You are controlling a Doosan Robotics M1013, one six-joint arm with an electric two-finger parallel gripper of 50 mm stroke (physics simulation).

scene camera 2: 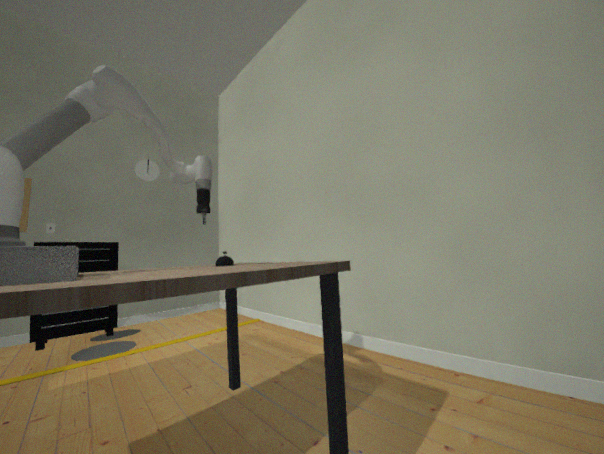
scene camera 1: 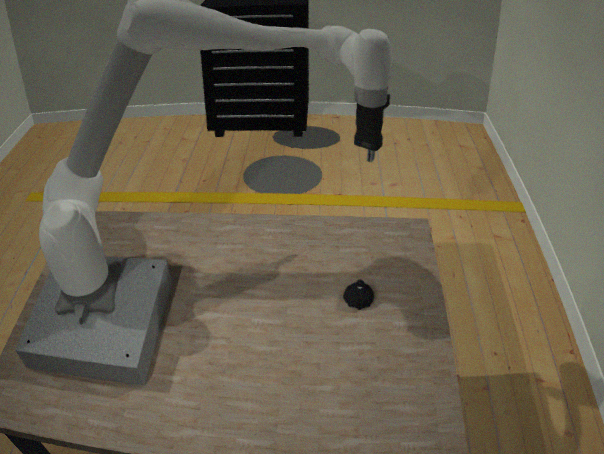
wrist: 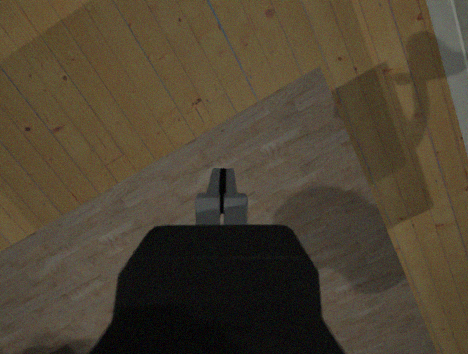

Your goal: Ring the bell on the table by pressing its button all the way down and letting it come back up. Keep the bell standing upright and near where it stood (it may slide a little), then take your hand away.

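Places are measured from the arm's base along level axes (x left, y back, z up), in millimetres.
Pixels of known places: gripper, fingertip midpoint: (scene camera 2: 204, 224) (scene camera 1: 370, 160) (wrist: 223, 182); arm's base at its link origin: (scene camera 1: 88, 289).
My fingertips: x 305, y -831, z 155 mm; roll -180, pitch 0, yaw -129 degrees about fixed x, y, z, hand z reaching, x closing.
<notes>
Ahead of a thing's pixels: the offset from my fingertips to its top centre.
A small black dome-shaped bell @(dx -317, dy +81, dz -178 mm) (scene camera 1: 358, 295) (scene camera 2: 224, 261) stands upright on the wooden table (scene camera 1: 280, 390) (scene camera 2: 150, 291) (wrist: 125, 215), toward the table's right side in the first scene view. Its small button @(dx -317, dy +81, dz -178 mm) (scene camera 2: 224, 253) shows on top in the second scene view. My gripper (scene camera 1: 370, 156) (scene camera 2: 204, 220) (wrist: 223, 182) is shut and empty, its fingers together and pointing down. It hangs high above the table, well above the bell and apart from it. The bell does not show in the wrist view.
The arm's grey base block (scene camera 1: 90, 345) (scene camera 2: 40, 263) stands on the table's left side. A black drawer cabinet (scene camera 1: 256, 91) (scene camera 2: 75, 325) is behind the table. A yellow floor line (scene camera 1: 280, 199) runs behind the table, and a wall (scene camera 1: 555, 125) (scene camera 2: 410, 175) rises to the right.
</notes>
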